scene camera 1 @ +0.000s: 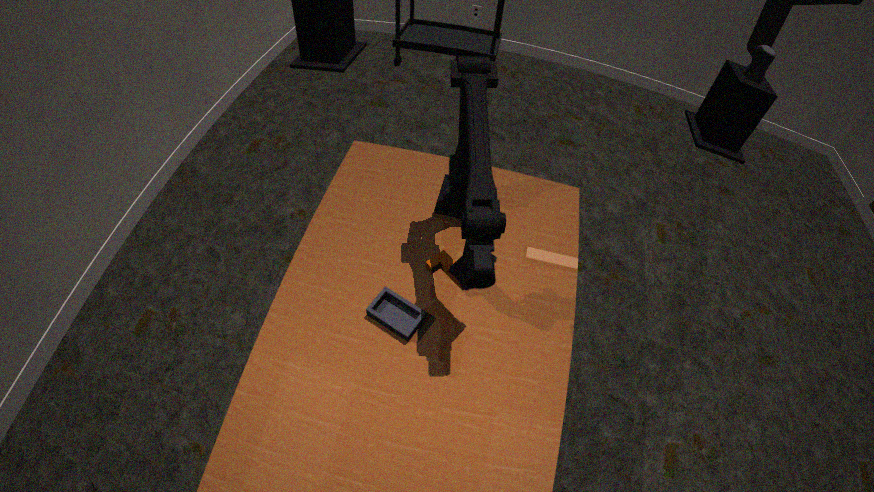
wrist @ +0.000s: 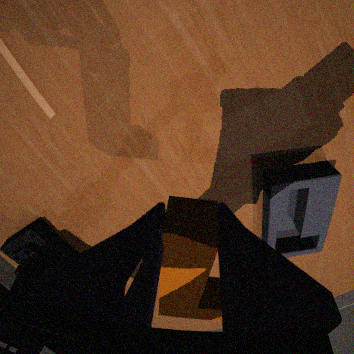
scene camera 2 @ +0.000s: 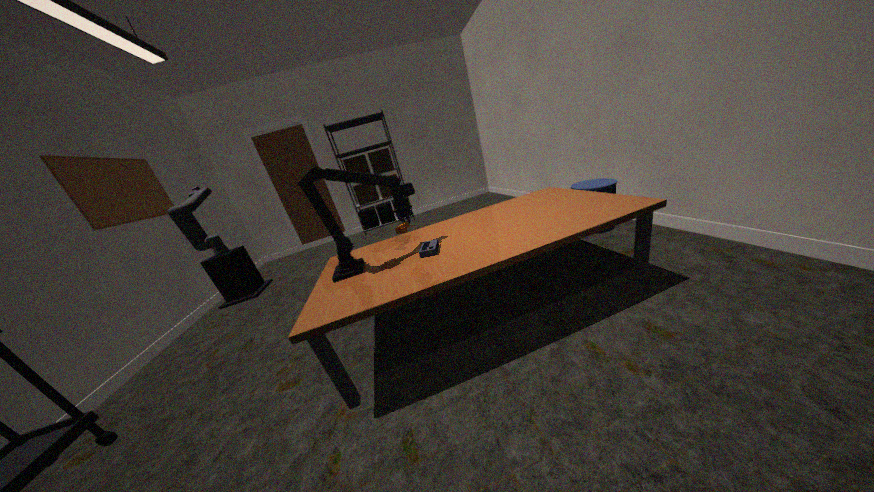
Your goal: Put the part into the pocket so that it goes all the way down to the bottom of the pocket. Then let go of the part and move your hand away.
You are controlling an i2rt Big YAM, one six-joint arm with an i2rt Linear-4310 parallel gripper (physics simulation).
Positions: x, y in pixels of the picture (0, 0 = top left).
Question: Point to a pocket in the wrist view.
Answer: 297, 201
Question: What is my gripper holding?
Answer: An orange part.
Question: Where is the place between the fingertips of my gripper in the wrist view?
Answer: At 191, 211
